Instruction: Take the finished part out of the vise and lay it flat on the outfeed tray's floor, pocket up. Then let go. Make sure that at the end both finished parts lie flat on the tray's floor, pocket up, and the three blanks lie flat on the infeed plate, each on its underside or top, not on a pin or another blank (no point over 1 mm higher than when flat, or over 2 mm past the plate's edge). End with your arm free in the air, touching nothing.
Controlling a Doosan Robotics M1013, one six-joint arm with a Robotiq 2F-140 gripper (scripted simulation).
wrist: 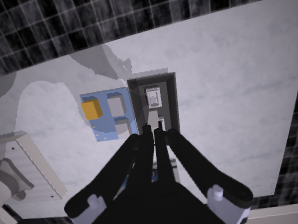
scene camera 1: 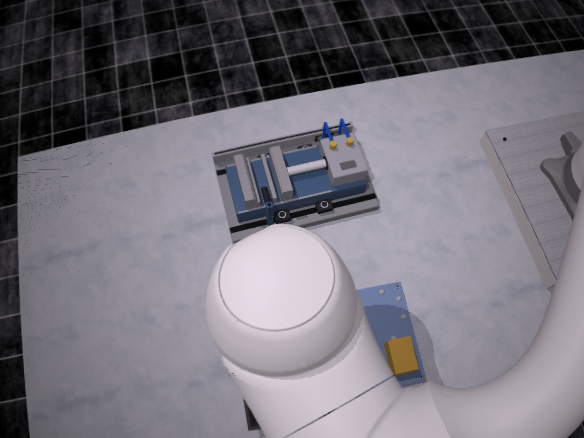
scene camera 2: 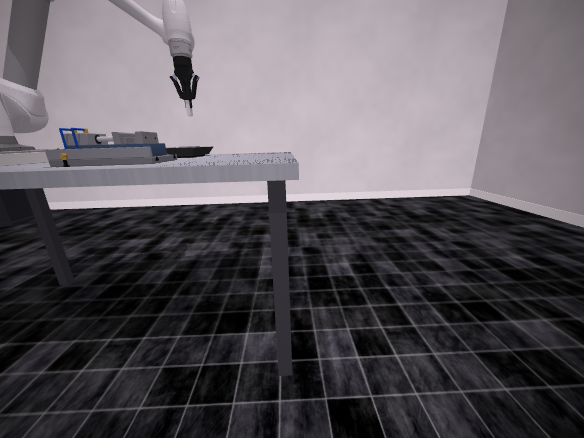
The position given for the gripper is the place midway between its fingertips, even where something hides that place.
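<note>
Scene camera 1 shows a yellow block (scene camera 1: 400, 353), while the gripper (scene camera 2: 190, 116) appears in scene camera 2. In the wrist view the gripper (wrist: 154, 117) is visible too, together with a blue fixture plate (wrist: 105, 126).
</note>
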